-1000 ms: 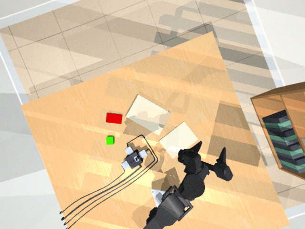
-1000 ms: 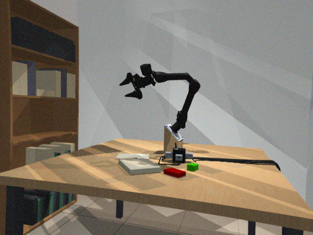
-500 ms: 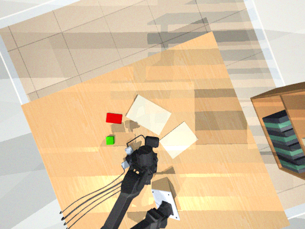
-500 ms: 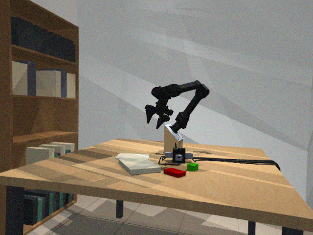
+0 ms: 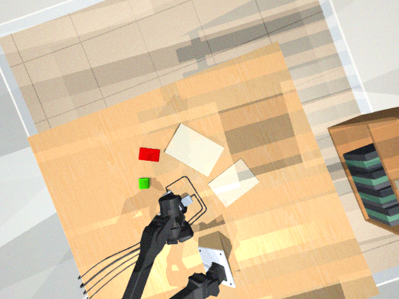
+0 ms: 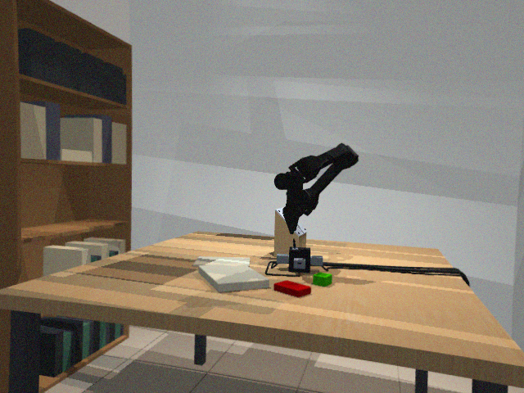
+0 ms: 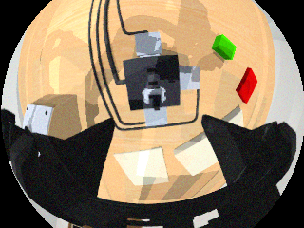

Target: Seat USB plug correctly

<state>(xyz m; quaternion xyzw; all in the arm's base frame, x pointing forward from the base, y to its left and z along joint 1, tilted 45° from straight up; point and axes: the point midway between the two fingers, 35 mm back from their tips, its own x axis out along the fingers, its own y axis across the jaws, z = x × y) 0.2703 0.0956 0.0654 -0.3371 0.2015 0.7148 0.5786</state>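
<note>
Right now my gripper tip is 1 cm to the right of the USB plug and 4 cm above it. The rest, counted from my gripper tip: white sheet (4 cm ahead, 27 cm to the right, 13 cm below); book (24 cm ahead, 12 cm to the right, 12 cm below); green block (13 cm ahead, 15 cm to the left, 12 cm below).
</note>
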